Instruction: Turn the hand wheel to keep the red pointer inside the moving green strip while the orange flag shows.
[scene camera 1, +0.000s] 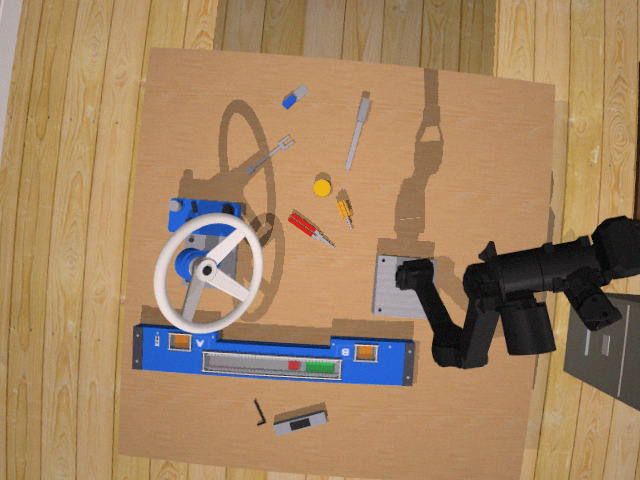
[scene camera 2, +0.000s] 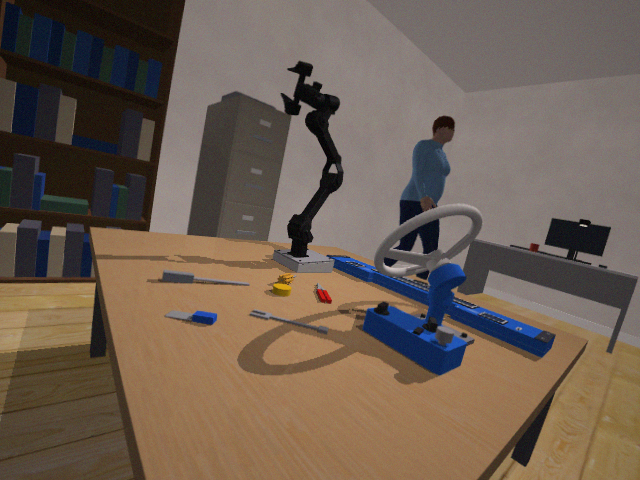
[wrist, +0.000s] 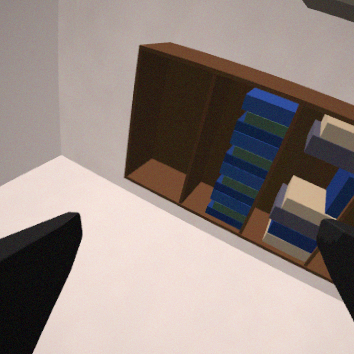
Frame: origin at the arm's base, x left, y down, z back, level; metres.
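Seen in the pictures: gripper, fingertip midpoint: (scene camera 2: 284, 81) (wrist: 201, 227); arm's base, origin of the base link: (scene camera 1: 407, 277) (scene camera 2: 298, 254).
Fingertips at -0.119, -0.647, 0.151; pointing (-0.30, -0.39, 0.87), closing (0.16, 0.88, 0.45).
Pixels of each thing's top centre, then the offset from my fingertips to it, as dx, dy, dz. "*": a spot on its surface instead.
- red pointer, surface spot: (scene camera 1: 293, 364) * +0.412, +0.652, -0.454
- green strip, surface spot: (scene camera 1: 320, 367) * +0.412, +0.651, -0.374
- orange flag, surface spot: (scene camera 1: 181, 341) * +0.384, +0.652, -0.792
- Red pliers, middle of its top: (scene camera 1: 312, 232) (scene camera 2: 322, 290) +0.018, +0.681, -0.443
- yellow disc, middle of its top: (scene camera 2: 282, 286) (scene camera 1: 322, 187) -0.116, +0.673, -0.429
The white hand wheel (scene camera 1: 223, 250) (scene camera 2: 436, 257) stands tilted on its blue mount at the left in scene view 1. The long blue panel (scene camera 1: 379, 372) (scene camera 2: 527, 338) lies beside it. In its slot the red pointer (scene camera 1: 293, 364) is just left of the green strip (scene camera 1: 320, 367), outside it, with a small gap. An orange flag (scene camera 1: 181, 341) shows in window A and another orange flag (scene camera 1: 364, 352) in window B. My gripper (scene camera 2: 285, 81) (wrist: 201, 227) is open and empty, raised high above the table's far side, well away from the wheel.
A blue box (scene camera 1: 204, 209) (scene camera 2: 408, 338) with knobs adjoins the wheel mount. Red pliers (scene camera 1: 302, 224) (scene camera 2: 323, 295), a yellow disc (scene camera 1: 322, 188) (scene camera 2: 281, 290) and other small tools lie between the wheel and my arm's base (scene camera 1: 387, 294) (scene camera 2: 315, 265). A person (scene camera 2: 429, 165) stands beyond the table.
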